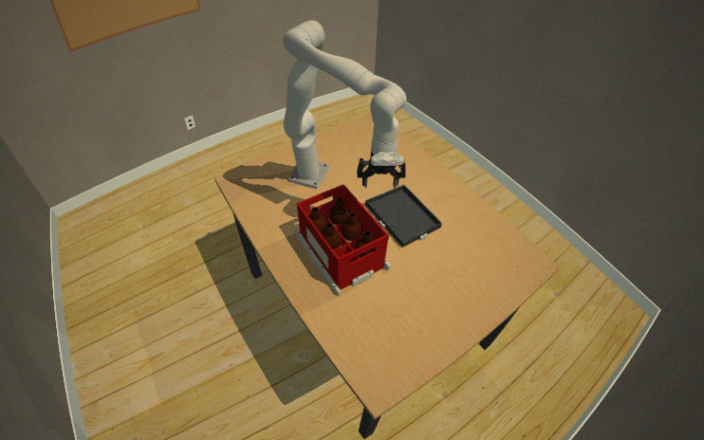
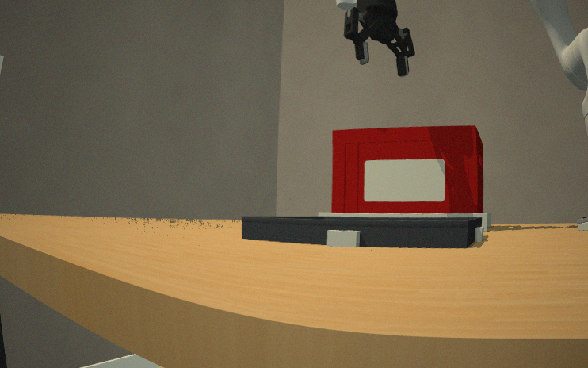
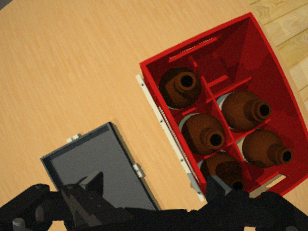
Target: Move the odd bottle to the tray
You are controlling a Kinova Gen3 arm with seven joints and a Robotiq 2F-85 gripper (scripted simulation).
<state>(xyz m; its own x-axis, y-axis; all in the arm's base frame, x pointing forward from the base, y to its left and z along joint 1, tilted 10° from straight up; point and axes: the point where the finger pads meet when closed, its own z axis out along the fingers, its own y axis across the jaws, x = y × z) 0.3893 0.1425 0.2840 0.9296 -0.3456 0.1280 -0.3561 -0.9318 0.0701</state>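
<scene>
The red crate is 13 cm to the right of my hand and 19 cm below it. Round my hand: dark grey tray: 7 cm behind, 16 cm to the left, 26 cm below; then glass bottle: 8 cm ahead, 8 cm to the right, 19 cm below.
</scene>
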